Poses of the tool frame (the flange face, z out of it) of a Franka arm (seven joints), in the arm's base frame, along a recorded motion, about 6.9 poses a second.
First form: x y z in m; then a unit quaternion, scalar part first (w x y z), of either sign.
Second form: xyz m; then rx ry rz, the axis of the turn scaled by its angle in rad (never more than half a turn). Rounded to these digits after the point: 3 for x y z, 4 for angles.
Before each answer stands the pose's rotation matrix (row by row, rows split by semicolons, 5 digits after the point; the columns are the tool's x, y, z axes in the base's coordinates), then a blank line. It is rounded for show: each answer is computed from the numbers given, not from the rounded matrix.
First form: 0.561, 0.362, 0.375, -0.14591, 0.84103, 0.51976, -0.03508
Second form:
0.45724 0.86403 -0.21068; 0.88450 -0.41712 0.20896; 0.09267 -0.28190 -0.95496

0.561, 0.362, 0.375, -2.4218, -1.4967, 0.1010
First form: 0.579, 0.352, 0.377, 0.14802, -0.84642, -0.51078, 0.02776
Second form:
0.47667 0.85645 -0.19820; 0.87288 -0.43439 0.22221; 0.10422 -0.27893 -0.95464

0.579, 0.352, 0.377, -2.4344, -1.4691, 0.0798
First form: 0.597, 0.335, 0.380, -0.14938, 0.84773, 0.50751, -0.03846
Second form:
0.48191 0.84897 -0.21683; 0.87195 -0.44024 0.21423; 0.08642 -0.29230 -0.95241

0.597, 0.335, 0.380, -2.4363, -1.4586, 0.1105
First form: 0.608, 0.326, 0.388, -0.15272, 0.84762, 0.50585, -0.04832
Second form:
0.48356 0.84278 -0.23642; 0.87229 -0.44159 0.21001; 0.07259 -0.30778 -0.94868

0.608, 0.326, 0.388, -2.4315, -1.4511, 0.1386
